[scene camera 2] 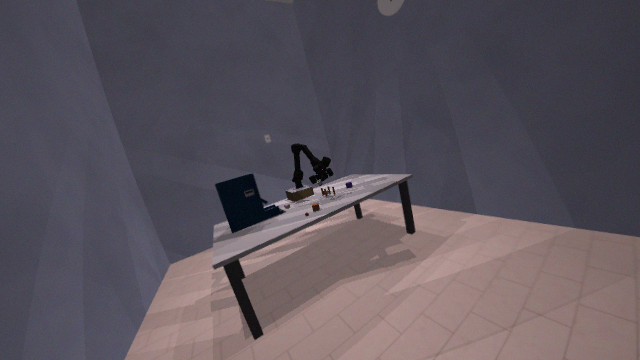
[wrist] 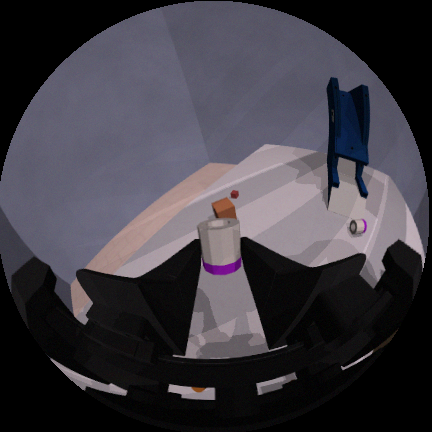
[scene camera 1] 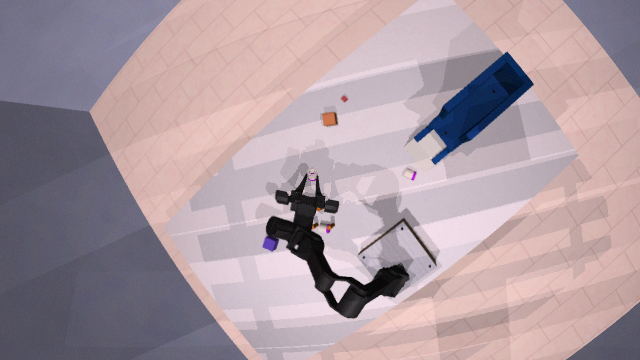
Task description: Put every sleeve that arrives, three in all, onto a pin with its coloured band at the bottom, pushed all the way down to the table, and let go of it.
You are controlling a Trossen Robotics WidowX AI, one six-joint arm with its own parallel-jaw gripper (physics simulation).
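Observation:
My gripper (scene camera 1: 312,177) (wrist: 220,243) is shut on a grey-white sleeve (scene camera 1: 312,172) (wrist: 220,240), raised above the table beyond the pins. In the wrist view its hollow end is up and its purple band is at the lower end, between the fingertips. A second sleeve (scene camera 1: 324,226) lies on its side among the orange-brown pins (scene camera 1: 319,209) (scene camera 2: 328,191), which the arm partly hides in scene camera 1. A third sleeve (scene camera 1: 409,174) (scene camera 2: 286,206) (wrist: 357,227) lies on its side near the blue chute (scene camera 1: 467,112) (scene camera 2: 239,202) (wrist: 350,127), its purple band facing away from the gripper.
A brown-walled box (scene camera 1: 421,242) (scene camera 2: 300,194) stands by the arm's base. An orange block (scene camera 1: 329,119) (scene camera 2: 315,206) (wrist: 223,207) and a small red cube (scene camera 1: 344,98) (scene camera 2: 306,214) (wrist: 234,194) lie beyond the gripper. A purple block (scene camera 1: 270,243) (scene camera 2: 349,185) lies beside the arm.

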